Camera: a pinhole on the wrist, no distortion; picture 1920 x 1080 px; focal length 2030.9 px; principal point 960.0 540.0 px. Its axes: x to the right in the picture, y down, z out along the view. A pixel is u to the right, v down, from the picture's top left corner.
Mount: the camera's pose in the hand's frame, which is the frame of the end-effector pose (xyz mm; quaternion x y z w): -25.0 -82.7 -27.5 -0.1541 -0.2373 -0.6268 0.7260
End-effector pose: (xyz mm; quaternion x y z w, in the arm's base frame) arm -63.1 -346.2 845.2 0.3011 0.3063 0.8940 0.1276
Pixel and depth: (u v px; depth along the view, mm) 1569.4 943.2 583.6
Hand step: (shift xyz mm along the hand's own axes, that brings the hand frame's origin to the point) 18.4 94.2 565.4
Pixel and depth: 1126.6 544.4 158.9
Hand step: -47.4 -10.7 113.0
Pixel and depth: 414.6 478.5 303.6
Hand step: -88.3 142.3 183.0
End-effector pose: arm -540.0 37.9 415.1 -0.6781 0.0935 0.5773 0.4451
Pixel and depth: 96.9 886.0 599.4
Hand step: -41.2 460.0 346.5
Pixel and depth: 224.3 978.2 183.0
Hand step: -20.6 74.8 93.5
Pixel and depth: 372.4 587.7 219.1
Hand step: -59.5 85.4 122.8
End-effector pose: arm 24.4 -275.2 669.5 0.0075 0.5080 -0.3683 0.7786
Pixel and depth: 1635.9 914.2 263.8
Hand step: -8.2 -10.6 244.9
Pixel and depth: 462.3 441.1 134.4
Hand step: -55.1 13.8 67.2
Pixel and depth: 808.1 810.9 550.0
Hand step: -40.3 250.6 417.7
